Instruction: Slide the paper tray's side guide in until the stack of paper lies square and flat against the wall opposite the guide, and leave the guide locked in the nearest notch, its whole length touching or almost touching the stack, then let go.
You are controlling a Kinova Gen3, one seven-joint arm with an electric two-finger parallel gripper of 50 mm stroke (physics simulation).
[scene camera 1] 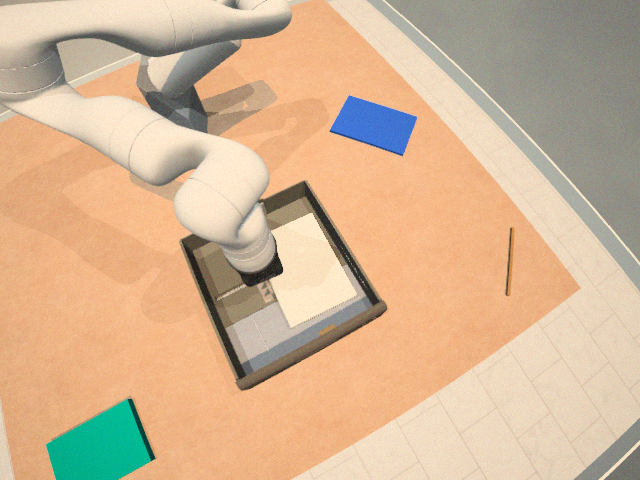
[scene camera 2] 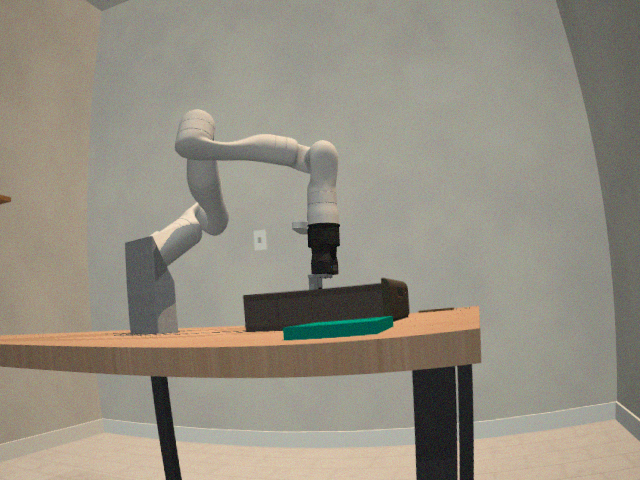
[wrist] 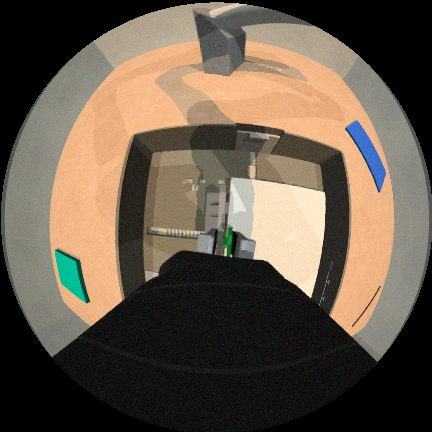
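The dark brown paper tray stands on the table. The cream stack of paper lies flat in it, its outer edge close along the wall opposite the guide; exact contact is hard to tell. The grey upright side guide runs along the stack's other long edge, almost touching it where it shows. My gripper is shut on the guide's grip, with a green part showing between the fingers. In scene camera 1 the wrist hides the fingers. The latch's seating in a notch is hidden.
A notched strip crosses the tray floor beside the guide. A bracket sits at the tray's back wall. A blue slab, a green slab and a thin stick lie around the tray.
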